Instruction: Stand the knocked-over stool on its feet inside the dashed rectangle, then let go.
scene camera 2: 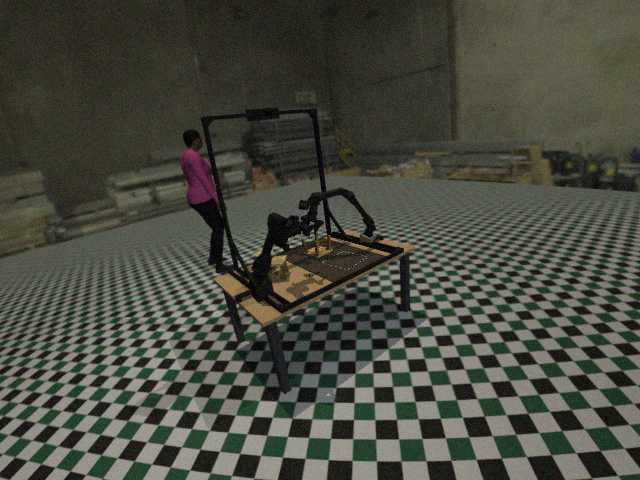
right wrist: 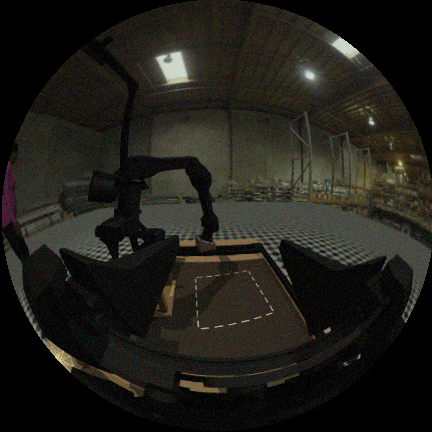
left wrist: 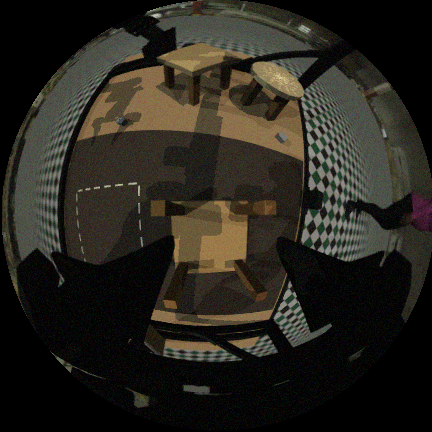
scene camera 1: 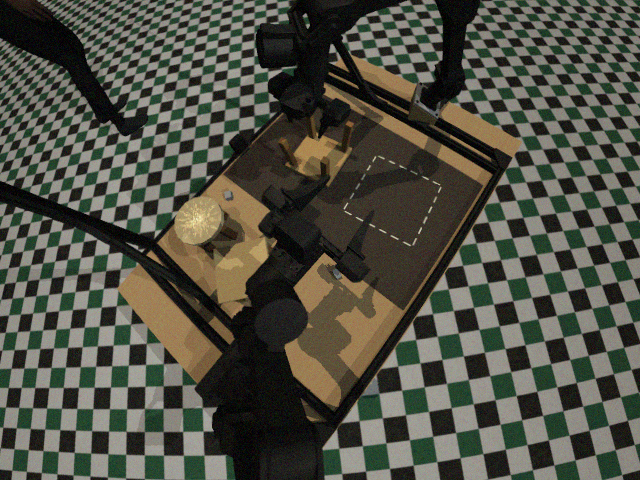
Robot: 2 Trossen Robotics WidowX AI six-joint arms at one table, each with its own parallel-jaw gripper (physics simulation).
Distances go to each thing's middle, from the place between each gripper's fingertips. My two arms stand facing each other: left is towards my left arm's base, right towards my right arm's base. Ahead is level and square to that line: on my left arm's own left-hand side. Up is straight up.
The round golden-topped stool (scene camera 1: 200, 220) is 33 cm to the right of my left hand, 13 cm behind it and 12 cm below it.
I see the round golden-topped stool 350 mm behind my right hand, 260 mm below it and 170 mm to the right of it.
